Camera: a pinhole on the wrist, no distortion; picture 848 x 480 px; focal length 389.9 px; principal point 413.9 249.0 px. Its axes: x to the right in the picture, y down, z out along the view. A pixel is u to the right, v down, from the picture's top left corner.
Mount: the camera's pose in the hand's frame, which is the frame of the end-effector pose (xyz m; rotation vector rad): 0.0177 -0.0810 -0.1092 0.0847 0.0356 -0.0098
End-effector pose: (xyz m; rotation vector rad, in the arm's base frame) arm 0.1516 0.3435 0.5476 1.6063 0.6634 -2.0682
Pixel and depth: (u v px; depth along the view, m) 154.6 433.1 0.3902
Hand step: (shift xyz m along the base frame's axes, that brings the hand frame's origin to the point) -0.1364 -0.2318 0.2763
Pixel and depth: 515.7 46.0 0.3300
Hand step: -0.3498 0.0930 -0.0381
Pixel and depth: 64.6 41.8 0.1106
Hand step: -0.0711 0.1210 0.0913
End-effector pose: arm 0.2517 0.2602 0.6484 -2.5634 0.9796 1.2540
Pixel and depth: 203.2 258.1 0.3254
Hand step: -0.1526 0.2339 -0.0510
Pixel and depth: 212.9 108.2 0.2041
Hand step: 0.0058 0.2083 -0.0270
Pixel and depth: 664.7 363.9 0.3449
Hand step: -0.0366 -0.0295 -0.3419
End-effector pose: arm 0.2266 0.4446 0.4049 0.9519 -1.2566 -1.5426
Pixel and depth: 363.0 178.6 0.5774
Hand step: -0.4605 0.1865 -0.1426
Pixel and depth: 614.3 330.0 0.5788
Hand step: -0.5404 -0.1865 0.0669
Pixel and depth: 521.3 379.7 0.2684
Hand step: -0.1859 -0.0495 0.0136
